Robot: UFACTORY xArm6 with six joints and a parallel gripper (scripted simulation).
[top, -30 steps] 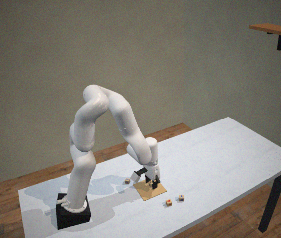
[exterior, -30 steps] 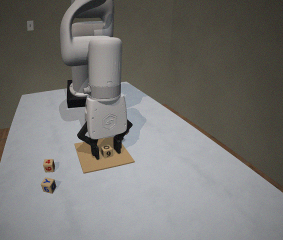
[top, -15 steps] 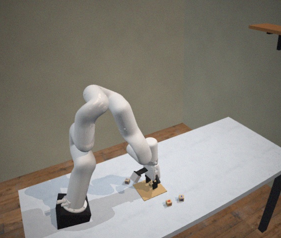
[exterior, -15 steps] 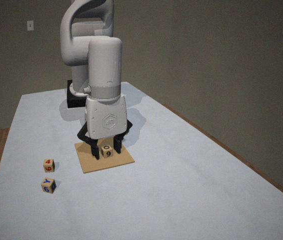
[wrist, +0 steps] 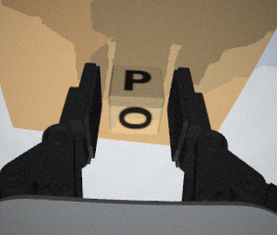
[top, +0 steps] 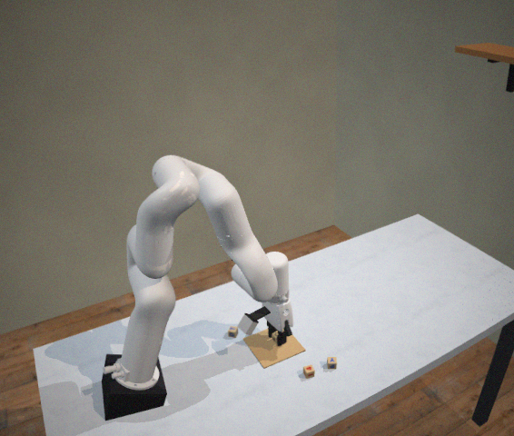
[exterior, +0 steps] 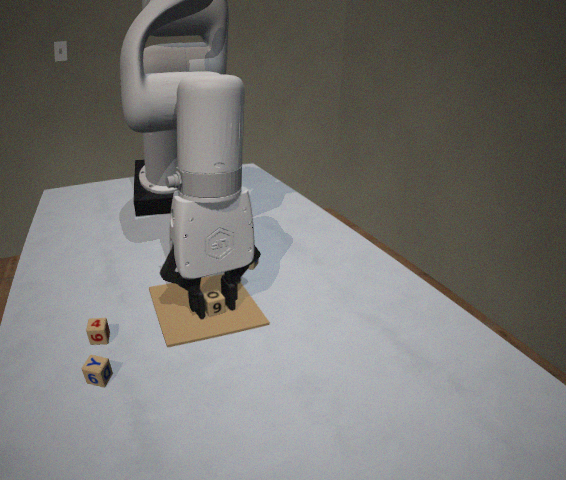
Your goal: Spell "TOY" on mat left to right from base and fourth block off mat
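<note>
My hand is 20 mm past the tan mat and 20 mm above it. From my hand the other things lie so: Y block: 40 mm ahead, 180 mm to the right, 10 mm below.
</note>
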